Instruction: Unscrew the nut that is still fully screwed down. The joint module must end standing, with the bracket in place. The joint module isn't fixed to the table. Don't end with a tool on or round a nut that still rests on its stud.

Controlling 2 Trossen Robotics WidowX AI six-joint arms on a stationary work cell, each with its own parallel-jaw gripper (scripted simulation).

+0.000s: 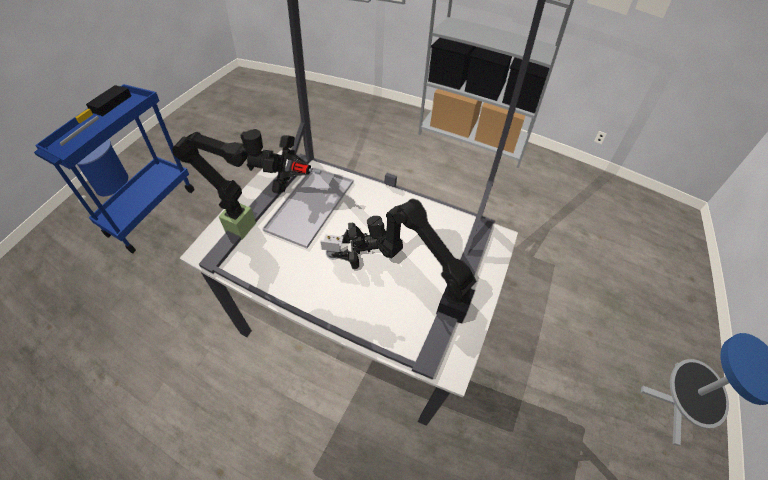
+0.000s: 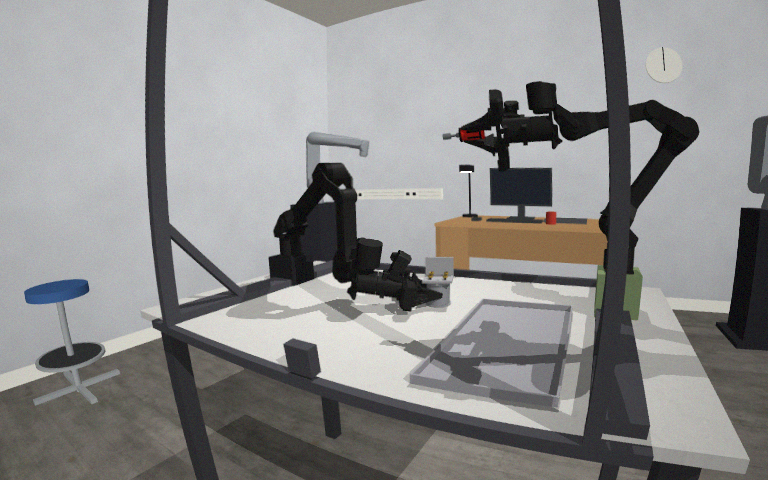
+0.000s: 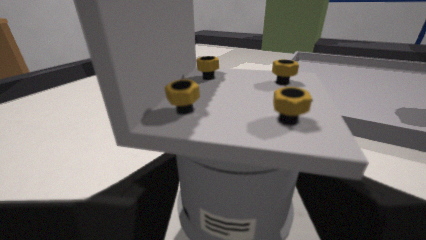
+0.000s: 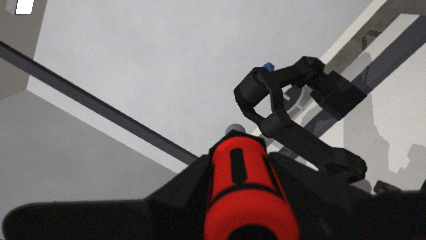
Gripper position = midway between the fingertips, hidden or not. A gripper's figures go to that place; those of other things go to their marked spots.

Scene:
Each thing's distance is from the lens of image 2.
my left gripper (image 2: pixel 440 292): 0.98 m
my right gripper (image 2: pixel 462 134): 0.92 m

